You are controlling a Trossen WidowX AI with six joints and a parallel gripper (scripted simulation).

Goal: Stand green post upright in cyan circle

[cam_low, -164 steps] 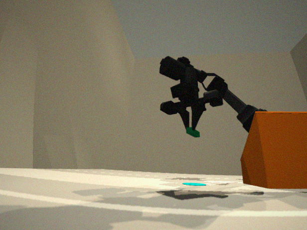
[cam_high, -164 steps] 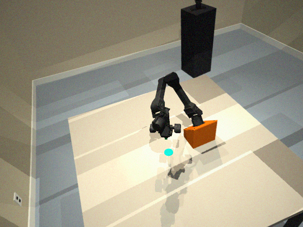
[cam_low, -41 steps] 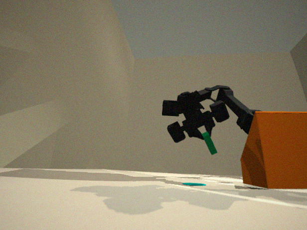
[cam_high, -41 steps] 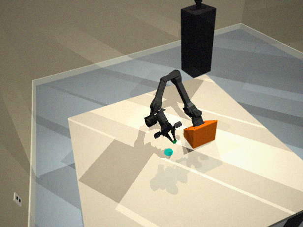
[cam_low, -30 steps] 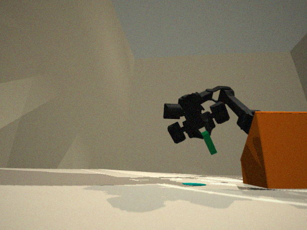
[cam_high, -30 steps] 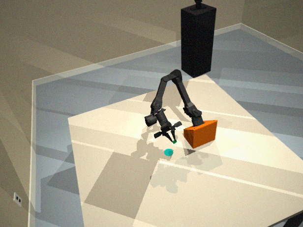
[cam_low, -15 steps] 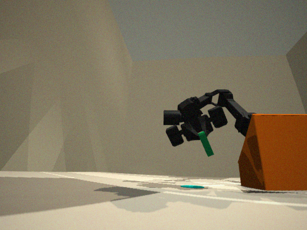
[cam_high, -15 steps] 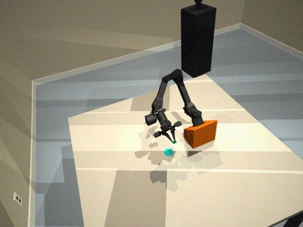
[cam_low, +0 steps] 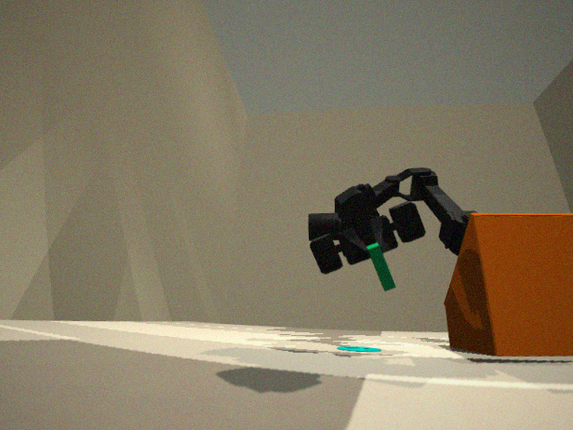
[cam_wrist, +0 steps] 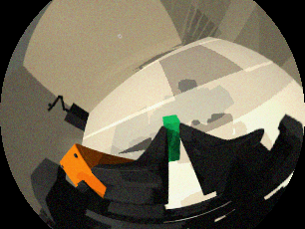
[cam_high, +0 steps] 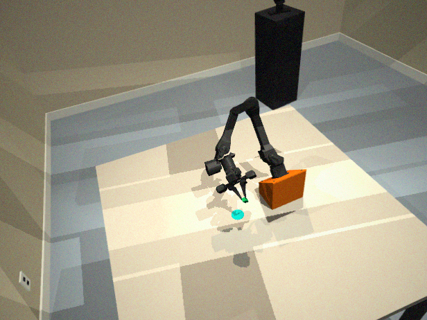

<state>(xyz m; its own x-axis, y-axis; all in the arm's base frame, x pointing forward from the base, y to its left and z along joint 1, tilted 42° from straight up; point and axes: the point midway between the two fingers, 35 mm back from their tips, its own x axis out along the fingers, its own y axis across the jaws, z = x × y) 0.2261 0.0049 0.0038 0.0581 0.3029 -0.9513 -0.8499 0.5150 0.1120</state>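
Now: the cyan circle 2 cm ahead of my gripper tip, 3 cm to the right of it and 13 cm below it. Also, from my gripper tip: green post 1 cm behind, 1 cm to the right, 2 cm below.
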